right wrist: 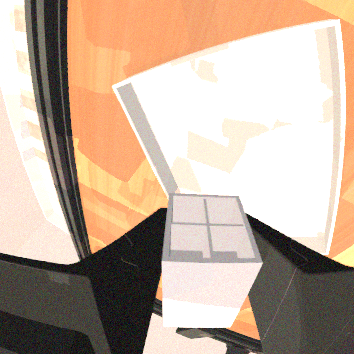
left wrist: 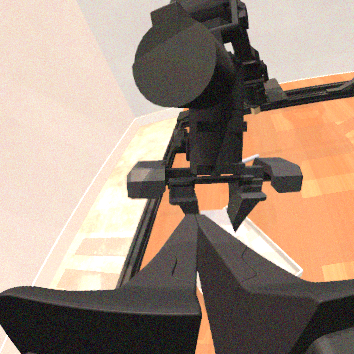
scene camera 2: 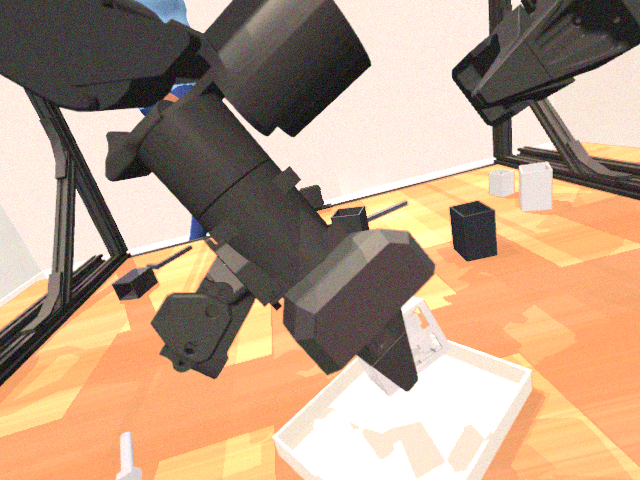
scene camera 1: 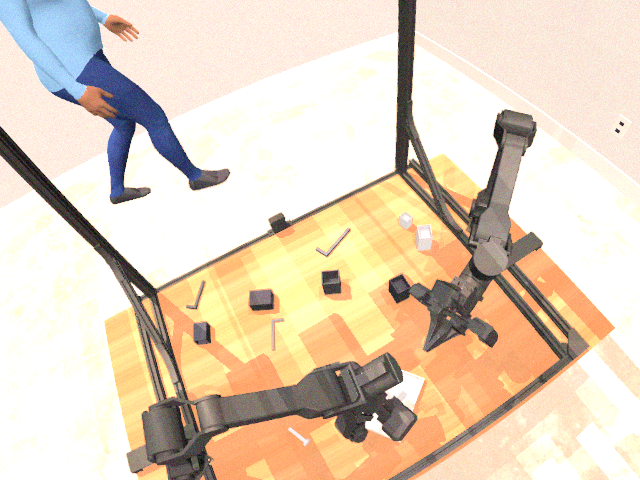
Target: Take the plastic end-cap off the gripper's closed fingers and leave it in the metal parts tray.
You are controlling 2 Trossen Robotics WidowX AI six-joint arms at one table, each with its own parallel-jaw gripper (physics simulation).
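Where they show: left gripper, fingertip midpoint: (left wrist: 193,222) (scene camera 2: 479,100) (scene camera 1: 424,351); right gripper, fingertip midpoint: (right wrist: 200,217) (scene camera 2: 399,375) (scene camera 1: 392,403); left arm's base, link origin: (right wrist: 238,346); right arm's base, link origin: (left wrist: 254,101) (scene camera 1: 193,464).
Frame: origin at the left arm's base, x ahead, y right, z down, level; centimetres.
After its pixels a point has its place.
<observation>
The white plastic end-cap (scene camera 2: 427,333) {x 53.3, y -3.5, z -6.5 cm} (right wrist: 207,290) {x 55.5, y -0.9, z -7.3 cm}, a box with a cross-ribbed face, is between the right gripper's fingers. My right gripper (scene camera 2: 405,369) {x 55.1, y -2.3, z -3.7 cm} (right wrist: 200,217) {x 55.1, y -2.3, z -3.7 cm} (left wrist: 212,241) {x 55.1, y -2.3, z -3.7 cm} is shut on it and tilted down; its fingertips are hidden in scene camera 1. The cap overlaps the back corner of the white parts tray (scene camera 1: 415,383) {x 47.6, y -4.3, z 1.7 cm} (scene camera 2: 491,362) {x 46.6, y -2.9, z 0.6 cm} (right wrist: 151,137) {x 56.7, y -7.1, z 1.3 cm} (left wrist: 285,259) {x 50.5, y 5.3, z 1.2 cm} in scene camera 2; its exact height above the tray is unclear. My left gripper (scene camera 1: 427,348) {x 46.4, y -3.2, z -19.0 cm} (left wrist: 193,222) {x 46.4, y -3.2, z -19.0 cm} is shut, its bare fingertips together, and stands apart from the cap, up and right of the tray in scene camera 1.
A pale bolt (scene camera 1: 298,436) {x 72.3, y 11.4, z 0.9 cm} (scene camera 2: 127,457) {x 72.1, y 11.1, z 0.8 cm} lies left of the tray. Black boxes (scene camera 1: 330,282) {x 36.4, y 27.2, z -0.1 cm} (scene camera 1: 399,288) {x 29.7, y 10.4, z -2.4 cm} (scene camera 1: 261,299) {x 50.5, y 39.1, z -1.7 cm} (scene camera 1: 202,333) {x 66.7, y 46.6, z -1.2 cm}, angled rods (scene camera 1: 336,241) {x 24.2, y 33.5, z 1.1 cm} (scene camera 1: 273,334) {x 55.8, y 31.7, z 1.4 cm} (scene camera 1: 197,295) {x 59.3, y 57.3, z 1.1 cm} and white boxes (scene camera 1: 423,237) {x 12.8, y 12.1, z -2.2 cm} (scene camera 1: 405,220) {x 9.9, y 19.2, z -1.9 cm} are farther back. A dark frame rail (scene camera 1: 439,454) {x 58.9, y -16.6, z 0.5 cm} runs along the front.
</observation>
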